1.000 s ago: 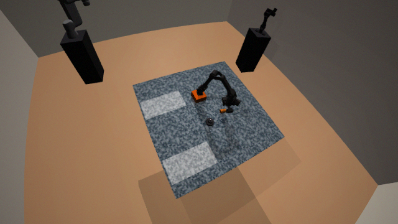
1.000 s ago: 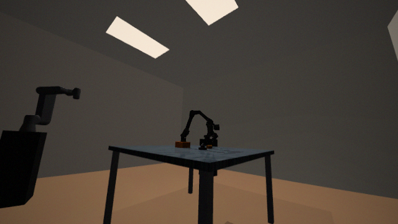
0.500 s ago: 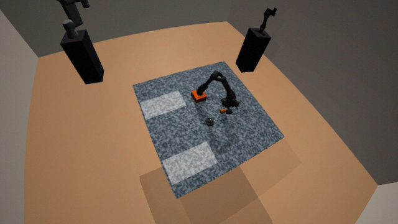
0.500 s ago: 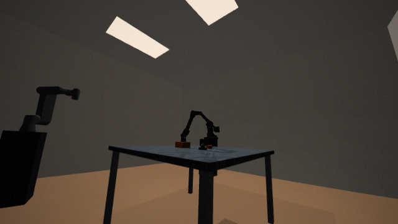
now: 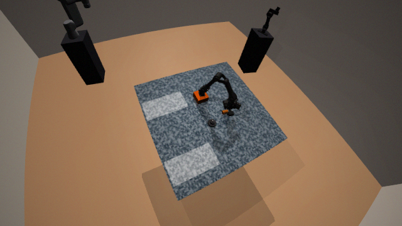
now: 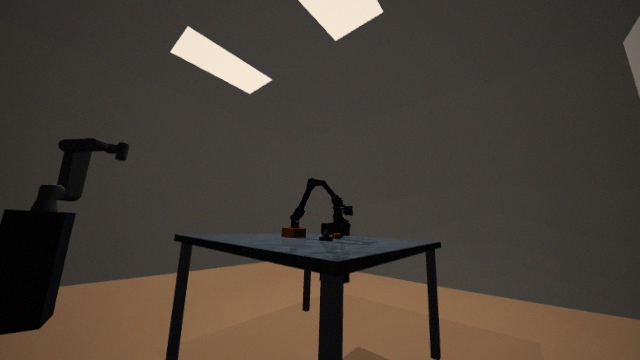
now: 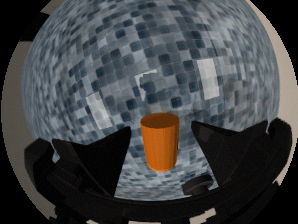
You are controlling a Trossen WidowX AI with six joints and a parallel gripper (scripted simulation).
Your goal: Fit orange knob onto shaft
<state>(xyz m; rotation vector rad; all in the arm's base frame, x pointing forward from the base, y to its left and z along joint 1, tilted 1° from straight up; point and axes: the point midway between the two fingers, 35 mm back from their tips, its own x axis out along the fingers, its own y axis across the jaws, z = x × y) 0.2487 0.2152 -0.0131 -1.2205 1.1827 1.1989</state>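
The orange knob is 10 mm above my gripper tip. Round my gripper tip: round pedestal (90 mm ahead, 200 mm to the right, 20 mm above).
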